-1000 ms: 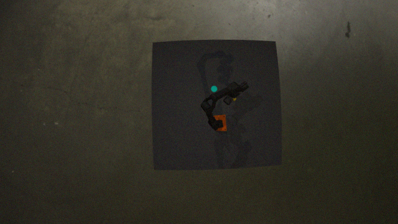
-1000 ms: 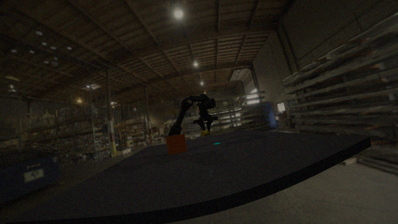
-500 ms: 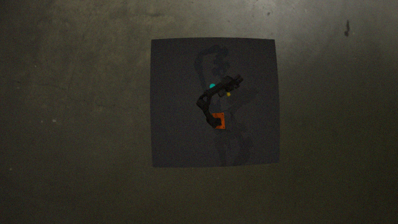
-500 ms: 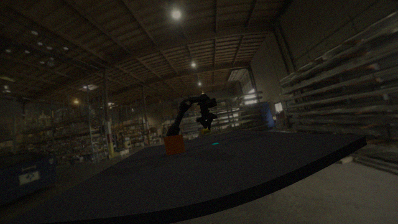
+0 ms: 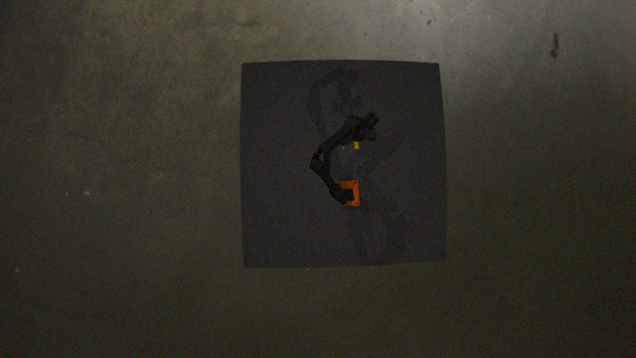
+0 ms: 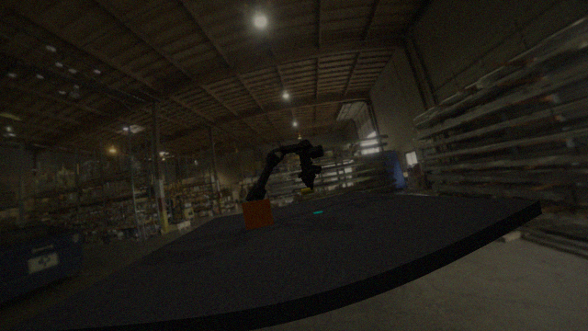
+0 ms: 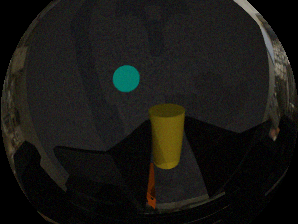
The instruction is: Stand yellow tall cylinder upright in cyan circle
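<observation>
My gripper tip is now 2 cm past the yellow cylinder. Round my gripper tip: cyan circle (14 cm below, 6 cm to the left, 4 cm ahead).
</observation>
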